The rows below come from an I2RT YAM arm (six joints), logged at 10 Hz.
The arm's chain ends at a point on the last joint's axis. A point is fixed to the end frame.
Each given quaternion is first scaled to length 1.
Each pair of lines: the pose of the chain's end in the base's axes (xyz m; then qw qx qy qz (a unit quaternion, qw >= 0)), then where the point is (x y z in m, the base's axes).
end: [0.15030, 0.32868, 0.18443, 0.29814, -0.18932, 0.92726, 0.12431]
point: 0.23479 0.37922 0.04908
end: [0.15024, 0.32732, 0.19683, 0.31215, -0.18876, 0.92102, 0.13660]
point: 0.23778 0.38230 0.06520
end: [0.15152, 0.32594, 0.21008, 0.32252, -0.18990, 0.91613, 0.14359]
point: 0.24134 0.38368 0.08119
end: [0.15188, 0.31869, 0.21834, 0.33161, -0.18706, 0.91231, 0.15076]
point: 0.24379 0.37876 0.09202
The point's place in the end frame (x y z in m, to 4 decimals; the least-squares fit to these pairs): 0.0038 -0.0065 0.1672
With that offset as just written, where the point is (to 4 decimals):
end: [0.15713, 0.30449, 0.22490, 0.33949, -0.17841, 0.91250, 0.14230]
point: 0.2523 0.3615 0.0996
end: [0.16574, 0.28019, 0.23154, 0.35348, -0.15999, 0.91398, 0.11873]
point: 0.2672 0.3286 0.1076
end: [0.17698, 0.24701, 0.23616, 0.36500, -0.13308, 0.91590, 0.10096]
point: 0.2837 0.2874 0.1137
